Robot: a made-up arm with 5 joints.
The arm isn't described. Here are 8 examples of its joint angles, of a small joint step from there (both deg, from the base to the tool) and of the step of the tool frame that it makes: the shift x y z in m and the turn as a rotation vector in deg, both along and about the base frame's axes.
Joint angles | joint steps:
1: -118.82 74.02 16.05 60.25 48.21 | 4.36 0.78 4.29 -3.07 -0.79
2: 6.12 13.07 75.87 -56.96 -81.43 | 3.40 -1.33 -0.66 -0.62 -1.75
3: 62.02 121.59 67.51 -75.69 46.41 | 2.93 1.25 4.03 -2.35 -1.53
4: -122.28 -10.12 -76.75 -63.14 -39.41 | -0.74 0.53 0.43 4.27 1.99
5: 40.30 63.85 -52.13 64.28 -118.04 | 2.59 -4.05 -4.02 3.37 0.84
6: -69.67 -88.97 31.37 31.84 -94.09 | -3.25 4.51 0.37 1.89 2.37
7: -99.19 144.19 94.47 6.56 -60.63 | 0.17 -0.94 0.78 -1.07 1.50
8: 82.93 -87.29 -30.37 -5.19 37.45 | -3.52 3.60 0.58 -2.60 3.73
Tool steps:
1: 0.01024 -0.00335 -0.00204 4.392 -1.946 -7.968
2: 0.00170 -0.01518 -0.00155 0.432 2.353 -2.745
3: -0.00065 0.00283 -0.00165 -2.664 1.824 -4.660
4: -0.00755 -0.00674 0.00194 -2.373 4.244 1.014
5: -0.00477 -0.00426 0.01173 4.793 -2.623 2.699
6: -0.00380 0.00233 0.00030 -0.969 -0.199 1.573
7: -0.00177 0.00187 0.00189 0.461 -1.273 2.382
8: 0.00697 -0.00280 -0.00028 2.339 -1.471 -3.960
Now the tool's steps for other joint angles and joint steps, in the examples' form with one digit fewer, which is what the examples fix.
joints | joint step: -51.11 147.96 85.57 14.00 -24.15 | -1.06 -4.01 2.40 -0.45 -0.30
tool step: 0.0045 0.0044 -0.0006 -2.17 -1.02 4.90
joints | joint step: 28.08 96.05 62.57 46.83 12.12 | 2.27 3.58 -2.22 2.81 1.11
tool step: -0.0071 0.0004 0.0010 3.20 1.10 -3.81
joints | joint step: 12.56 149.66 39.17 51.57 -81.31 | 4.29 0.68 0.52 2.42 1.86
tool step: -0.0040 -0.0018 -0.0013 0.62 -0.23 -2.10
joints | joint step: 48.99 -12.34 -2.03 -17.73 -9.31 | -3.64 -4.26 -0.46 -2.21 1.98
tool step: 0.0112 0.0216 0.0010 1.25 -1.09 5.60
